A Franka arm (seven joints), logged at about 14 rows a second.
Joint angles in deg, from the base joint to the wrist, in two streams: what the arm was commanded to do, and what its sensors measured. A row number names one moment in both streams.
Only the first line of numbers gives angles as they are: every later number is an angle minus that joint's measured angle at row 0.
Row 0, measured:
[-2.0, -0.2, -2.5, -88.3, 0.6, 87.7, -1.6]
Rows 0 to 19, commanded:
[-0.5, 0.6, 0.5, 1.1, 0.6, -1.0, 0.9]
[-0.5, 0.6, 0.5, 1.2, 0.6, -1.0, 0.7]
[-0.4, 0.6, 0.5, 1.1, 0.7, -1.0, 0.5]
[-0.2, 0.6, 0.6, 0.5, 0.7, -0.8, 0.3]
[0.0, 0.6, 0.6, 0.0, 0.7, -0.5, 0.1]
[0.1, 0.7, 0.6, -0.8, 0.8, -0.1, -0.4]
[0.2, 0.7, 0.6, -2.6, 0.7, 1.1, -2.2]
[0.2, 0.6, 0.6, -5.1, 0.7, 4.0, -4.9]
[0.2, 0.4, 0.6, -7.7, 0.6, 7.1, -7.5]
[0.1, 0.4, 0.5, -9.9, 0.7, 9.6, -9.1]
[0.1, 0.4, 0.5, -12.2, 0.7, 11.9, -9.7]
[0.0, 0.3, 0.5, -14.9, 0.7, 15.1, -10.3]
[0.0, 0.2, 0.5, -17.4, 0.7, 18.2, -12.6]
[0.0, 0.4, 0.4, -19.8, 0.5, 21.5, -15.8]
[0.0, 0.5, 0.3, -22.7, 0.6, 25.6, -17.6]
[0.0, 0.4, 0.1, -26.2, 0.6, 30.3, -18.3]
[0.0, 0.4, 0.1, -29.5, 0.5, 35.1, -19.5]
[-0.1, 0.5, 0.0, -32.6, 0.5, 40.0, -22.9]
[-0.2, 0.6, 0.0, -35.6, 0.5, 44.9, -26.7]
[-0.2, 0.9, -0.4, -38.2, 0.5, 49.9, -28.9]
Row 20, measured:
[0.1, 2.2, 0.1, -32.6, 0.0, 42.6, -23.6]
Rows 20 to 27, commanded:
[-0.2, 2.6, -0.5, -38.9, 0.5, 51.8, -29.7]
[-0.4, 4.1, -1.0, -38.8, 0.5, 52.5, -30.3]
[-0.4, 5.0, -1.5, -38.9, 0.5, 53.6, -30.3]
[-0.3, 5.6, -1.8, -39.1, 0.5, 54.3, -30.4]
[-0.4, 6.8, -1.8, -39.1, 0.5, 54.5, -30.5]
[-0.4, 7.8, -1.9, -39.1, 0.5, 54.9, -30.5]
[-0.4, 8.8, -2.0, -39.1, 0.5, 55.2, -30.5]
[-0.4, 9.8, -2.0, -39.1, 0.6, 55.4, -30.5]
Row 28, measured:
[-0.2, 8.1, -1.9, -39.1, 0.0, 53.9, -29.0]
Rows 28 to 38, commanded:
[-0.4, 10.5, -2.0, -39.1, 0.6, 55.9, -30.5]
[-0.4, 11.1, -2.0, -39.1, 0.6, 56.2, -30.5]
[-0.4, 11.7, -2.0, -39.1, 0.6, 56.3, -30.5]
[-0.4, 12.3, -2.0, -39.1, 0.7, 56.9, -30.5]
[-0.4, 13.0, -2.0, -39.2, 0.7, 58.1, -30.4]
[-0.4, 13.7, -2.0, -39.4, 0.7, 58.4, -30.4]
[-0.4, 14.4, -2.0, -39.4, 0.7, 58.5, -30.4]
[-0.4, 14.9, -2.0, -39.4, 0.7, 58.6, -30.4]
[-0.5, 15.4, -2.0, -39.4, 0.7, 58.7, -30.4]
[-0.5, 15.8, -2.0, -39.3, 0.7, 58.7, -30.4]
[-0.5, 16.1, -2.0, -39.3, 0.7, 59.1, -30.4]
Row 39, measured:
[-0.2, 15.6, -1.9, -39.1, 0.0, 57.7, -29.0]
